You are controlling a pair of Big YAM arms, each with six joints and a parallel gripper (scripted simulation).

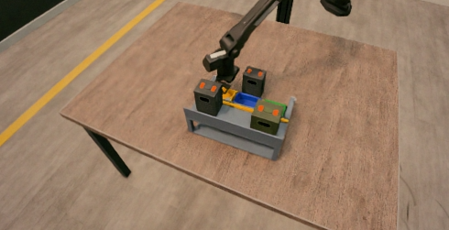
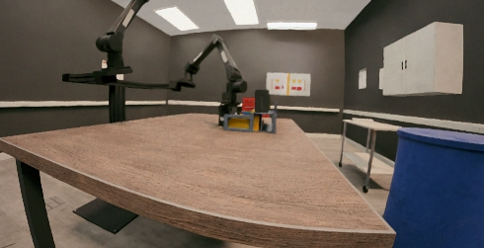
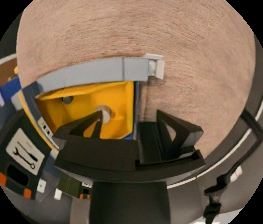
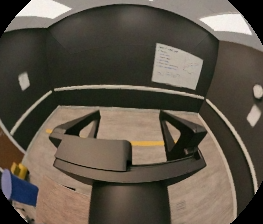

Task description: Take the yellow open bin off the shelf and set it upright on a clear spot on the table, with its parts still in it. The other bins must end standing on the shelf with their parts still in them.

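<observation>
Now: left hand 8 cm short of the yellow open bin, 1 cm to the right of it and 1 cm above it. Round my left hand: grey shelf (10 cm ahead, 12 cm to the left, 1 cm above); then dark lidded bin (6 cm behind, 10 cm to the left, 1 cm above).
</observation>
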